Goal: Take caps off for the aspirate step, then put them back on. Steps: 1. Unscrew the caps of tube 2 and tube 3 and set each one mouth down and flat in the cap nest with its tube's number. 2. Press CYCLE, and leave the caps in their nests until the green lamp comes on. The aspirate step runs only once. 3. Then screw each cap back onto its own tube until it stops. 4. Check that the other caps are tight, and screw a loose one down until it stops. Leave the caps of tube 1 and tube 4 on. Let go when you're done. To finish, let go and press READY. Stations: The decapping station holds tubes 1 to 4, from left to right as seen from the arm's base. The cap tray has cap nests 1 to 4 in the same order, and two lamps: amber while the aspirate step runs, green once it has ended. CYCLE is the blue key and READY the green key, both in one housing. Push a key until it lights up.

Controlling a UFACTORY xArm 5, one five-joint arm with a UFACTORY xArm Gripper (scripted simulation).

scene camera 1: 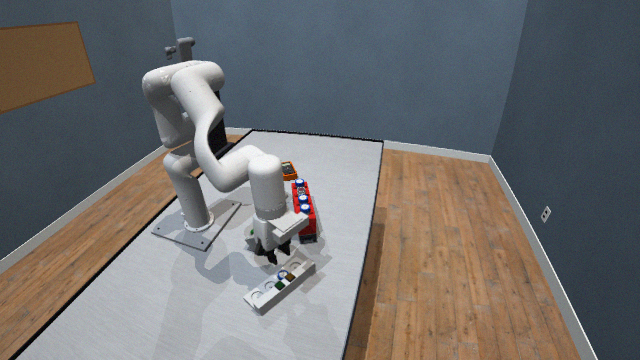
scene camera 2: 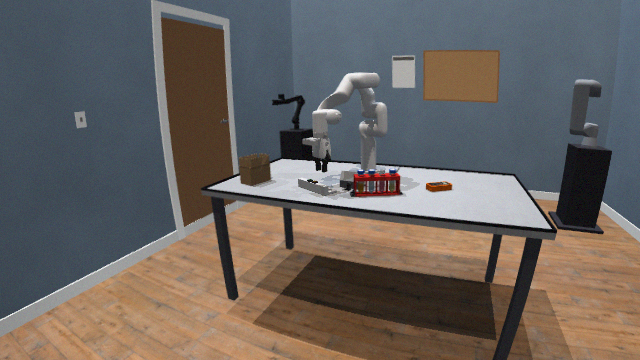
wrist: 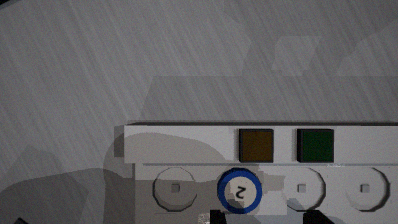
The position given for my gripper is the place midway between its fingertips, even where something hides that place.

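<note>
There's a cardboard box [scene camera 2: 258, 171] here, though it's out of frame in scene camera 1, and it's out of frame in the wrist view too. I can also see a blue-rimmed cap [wrist: 238, 188], and there's my gripper [scene camera 1: 279, 257] as well.
</note>
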